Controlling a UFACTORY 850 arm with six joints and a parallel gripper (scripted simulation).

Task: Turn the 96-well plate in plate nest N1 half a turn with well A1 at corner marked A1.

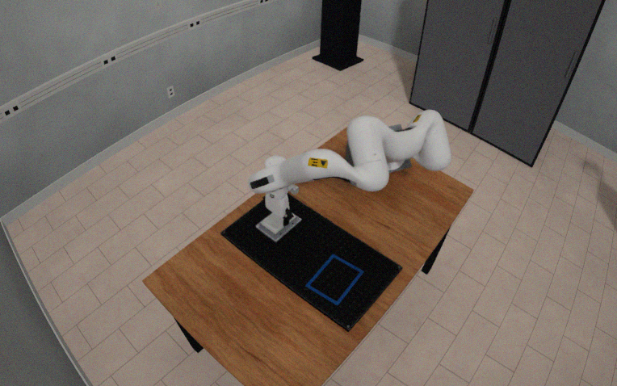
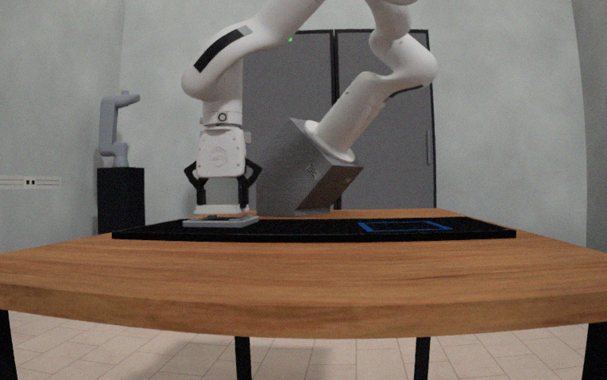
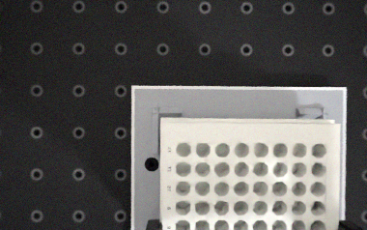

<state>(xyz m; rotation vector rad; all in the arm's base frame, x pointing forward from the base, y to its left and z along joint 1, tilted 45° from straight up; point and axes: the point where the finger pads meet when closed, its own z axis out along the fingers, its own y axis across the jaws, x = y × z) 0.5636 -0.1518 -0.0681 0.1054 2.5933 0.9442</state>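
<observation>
Right now the white 96-well plate is 1 cm below my hand. Also, from my hand: grey plate nest (4 cm below).
</observation>
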